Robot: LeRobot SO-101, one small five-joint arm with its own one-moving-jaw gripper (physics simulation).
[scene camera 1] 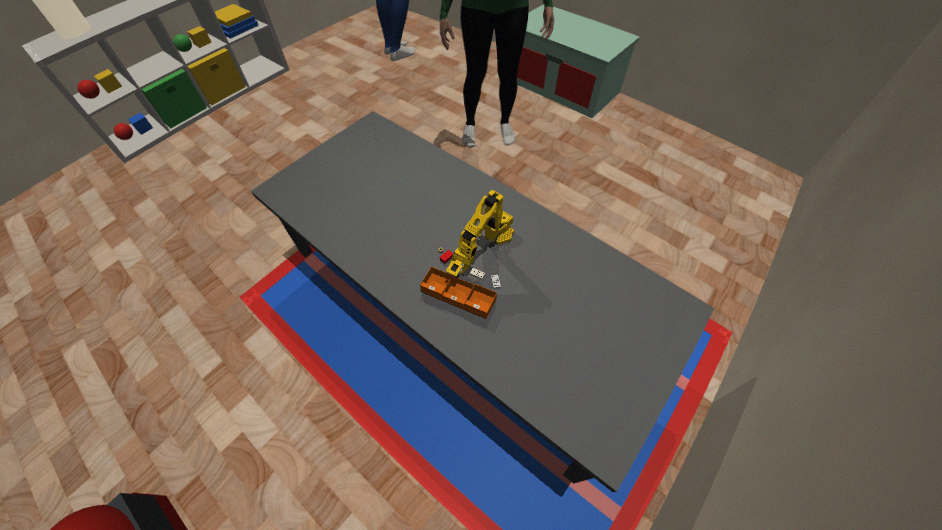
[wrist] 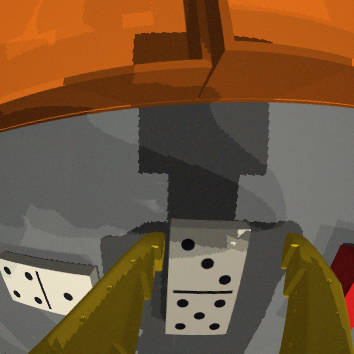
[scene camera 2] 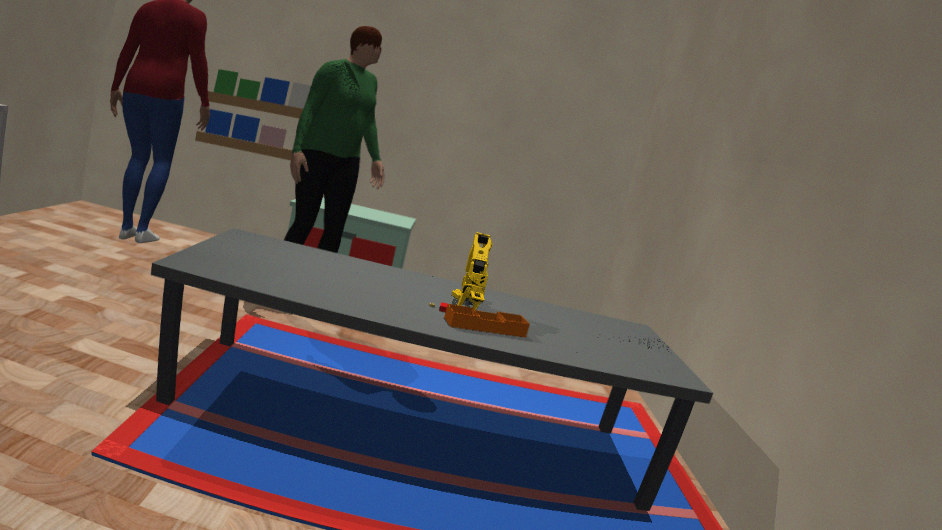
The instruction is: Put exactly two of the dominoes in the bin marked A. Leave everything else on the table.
Labels:
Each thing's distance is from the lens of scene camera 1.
orange three-compartment bin (scene camera 1: pixel 476 299): 1.34 m

